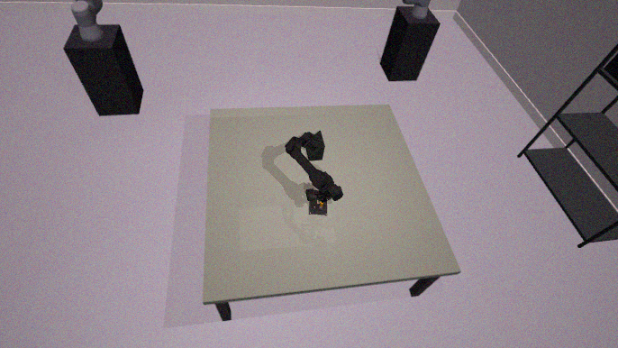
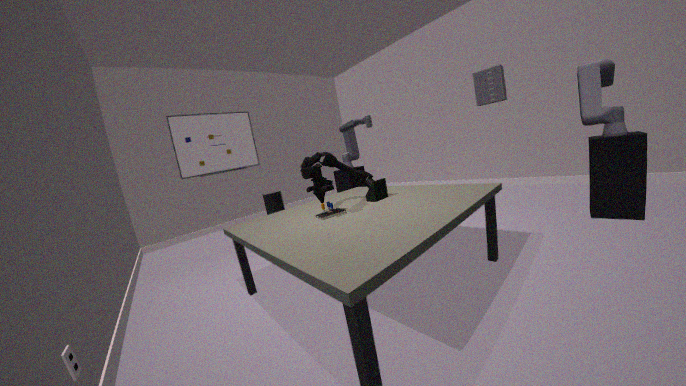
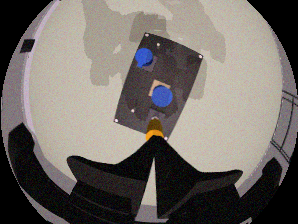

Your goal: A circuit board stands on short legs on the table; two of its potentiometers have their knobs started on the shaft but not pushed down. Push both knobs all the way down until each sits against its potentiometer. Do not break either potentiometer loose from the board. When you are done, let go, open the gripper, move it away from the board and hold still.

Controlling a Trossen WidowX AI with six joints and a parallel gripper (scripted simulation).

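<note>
My gripper tip is 20 mm above the orange knob. From my gripper tip the other things lie so: blue knob (80 mm behind, 40 mm below, 30 mm to the right).
</note>
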